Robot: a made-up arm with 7 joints. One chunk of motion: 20 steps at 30 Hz.
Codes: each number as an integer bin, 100 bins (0 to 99) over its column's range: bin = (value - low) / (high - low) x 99, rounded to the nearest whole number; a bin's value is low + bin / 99 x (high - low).
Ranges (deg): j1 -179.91..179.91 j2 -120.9..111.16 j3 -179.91..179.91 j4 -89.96..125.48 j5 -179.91..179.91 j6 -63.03..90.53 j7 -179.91..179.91
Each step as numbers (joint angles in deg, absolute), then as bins.
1 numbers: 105.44 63.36 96.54 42.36 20.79 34.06 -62.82
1 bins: 79 79 76 61 55 63 32
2 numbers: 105.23 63.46 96.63 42.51 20.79 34.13 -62.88
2 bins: 78 79 76 61 55 63 32
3 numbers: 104.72 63.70 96.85 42.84 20.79 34.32 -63.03
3 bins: 78 79 76 61 55 63 32
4 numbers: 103.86 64.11 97.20 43.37 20.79 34.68 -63.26
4 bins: 78 79 76 61 55 63 32
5 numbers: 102.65 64.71 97.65 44.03 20.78 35.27 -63.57
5 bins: 78 79 76 62 55 63 32
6 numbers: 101.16 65.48 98.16 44.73 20.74 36.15 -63.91
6 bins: 77 80 77 62 55 64 32
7 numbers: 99.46 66.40 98.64 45.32 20.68 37.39 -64.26
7 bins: 77 80 77 62 55 65 32
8 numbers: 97.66 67.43 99.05 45.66 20.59 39.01 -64.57
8 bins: 76 80 77 62 55 66 32
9 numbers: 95.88 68.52 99.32 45.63 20.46 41.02 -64.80
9 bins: 76 81 77 62 55 67 32
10 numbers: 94.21 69.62 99.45 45.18 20.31 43.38 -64.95
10 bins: 75 81 77 62 55 69 32
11 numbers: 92.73 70.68 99.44 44.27 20.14 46.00 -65.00
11 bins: 75 82 77 62 55 70 32
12 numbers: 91.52 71.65 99.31 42.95 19.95 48.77 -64.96
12 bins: 75 82 77 61 55 72 32
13 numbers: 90.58 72.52 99.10 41.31 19.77 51.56 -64.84
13 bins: 74 83 77 60 55 74 32
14 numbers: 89.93 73.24 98.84 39.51 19.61 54.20 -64.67
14 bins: 74 83 77 59 55 76 32
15 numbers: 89.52 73.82 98.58 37.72 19.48 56.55 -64.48
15 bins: 74 83 77 59 55 77 32
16 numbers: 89.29 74.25 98.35 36.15 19.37 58.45 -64.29
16 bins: 74 83 77 58 55 78 32
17 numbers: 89.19 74.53 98.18 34.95 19.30 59.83 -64.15
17 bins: 74 83 77 57 55 79 32
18 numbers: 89.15 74.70 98.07 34.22 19.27 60.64 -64.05
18 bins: 74 83 76 57 55 80 32
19 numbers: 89.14 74.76 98.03 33.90 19.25 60.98 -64.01
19 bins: 74 83 76 57 55 80 32
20 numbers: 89.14 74.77 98.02 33.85 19.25 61.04 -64.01
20 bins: 74 83 76 57 55 80 32
